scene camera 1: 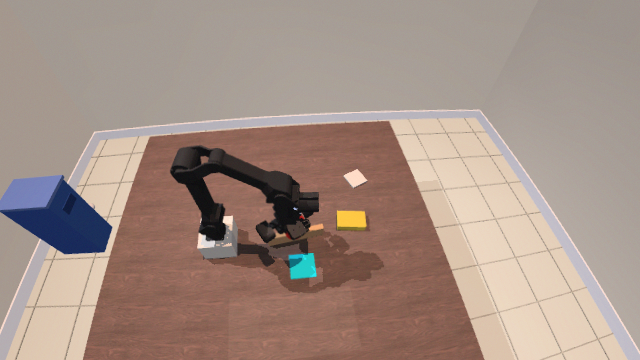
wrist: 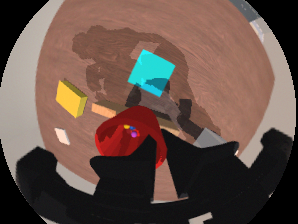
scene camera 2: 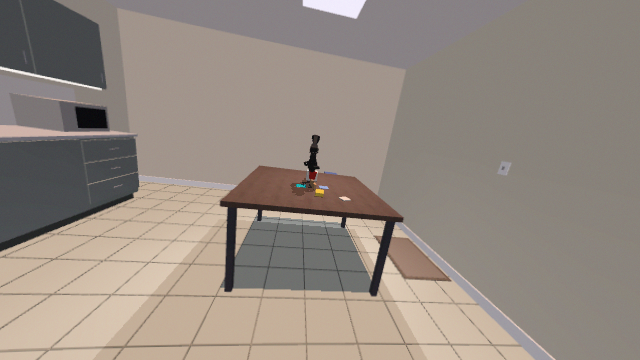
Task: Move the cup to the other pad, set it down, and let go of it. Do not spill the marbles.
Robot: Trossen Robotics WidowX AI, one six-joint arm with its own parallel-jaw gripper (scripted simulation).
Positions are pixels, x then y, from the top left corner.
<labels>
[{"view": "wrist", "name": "my gripper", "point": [157, 131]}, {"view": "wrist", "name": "red cup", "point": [111, 138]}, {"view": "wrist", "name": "yellow block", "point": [72, 99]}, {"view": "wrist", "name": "cyan pad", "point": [152, 73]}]
</labels>
